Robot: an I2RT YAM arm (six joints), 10 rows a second.
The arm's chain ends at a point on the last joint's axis. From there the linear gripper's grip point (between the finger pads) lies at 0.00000 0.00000 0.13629 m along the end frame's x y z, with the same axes.
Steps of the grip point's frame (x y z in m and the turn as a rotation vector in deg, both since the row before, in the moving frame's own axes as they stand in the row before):
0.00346 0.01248 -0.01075 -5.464 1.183 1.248
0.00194 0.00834 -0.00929 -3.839 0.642 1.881
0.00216 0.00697 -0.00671 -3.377 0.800 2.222
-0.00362 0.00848 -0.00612 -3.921 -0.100 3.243
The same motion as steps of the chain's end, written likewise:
0.00079 -0.00053 -0.01010 -5.464 1.183 1.248
0.00056 -0.00081 -0.00898 -3.839 0.642 1.881
0.00041 -0.00109 -0.00646 -3.377 0.800 2.222
-0.00312 -0.00083 -0.00580 -3.921 -0.100 3.243

